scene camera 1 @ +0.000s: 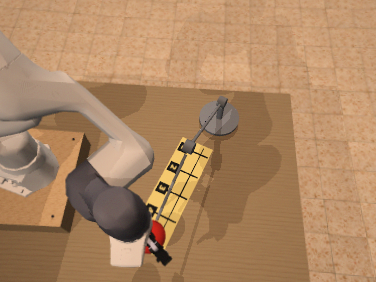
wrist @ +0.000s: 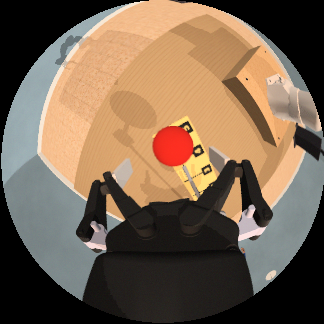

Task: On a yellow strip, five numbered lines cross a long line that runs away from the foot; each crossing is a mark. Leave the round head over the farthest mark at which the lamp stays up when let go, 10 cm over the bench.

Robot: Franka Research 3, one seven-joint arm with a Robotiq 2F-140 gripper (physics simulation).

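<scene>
The lamp's grey round foot (scene camera 1: pixel 231 124) stands at the back of the bench. Its thin arm (scene camera 1: pixel 172 186) (wrist: pixel 190 180) runs from the post through a grey joint (scene camera 1: pixel 188 146), above the yellow strip (scene camera 1: pixel 189 185) (wrist: pixel 192 138), to the red round head (scene camera 1: pixel 159 233) (wrist: pixel 173 146). The head is above the strip's far end, partly hidden by the robot in the scene view; the crossing beneath it is hidden. My gripper (scene camera 1: pixel 156 245) (wrist: pixel 169 159) is open and empty, with its fingers apart on either side of the head's line, and the head lies beyond the fingertips in the wrist view.
A wooden block (scene camera 1: pixel 70 175) (wrist: pixel 262 95) carries the robot's base at the left of the bench (scene camera 1: pixel 260 200). Dark number tiles lie along one side of the strip. Shadows of the lamp and the arm fall on the bench. The tiled floor (scene camera 1: pixel 330 150) lies beyond its edges.
</scene>
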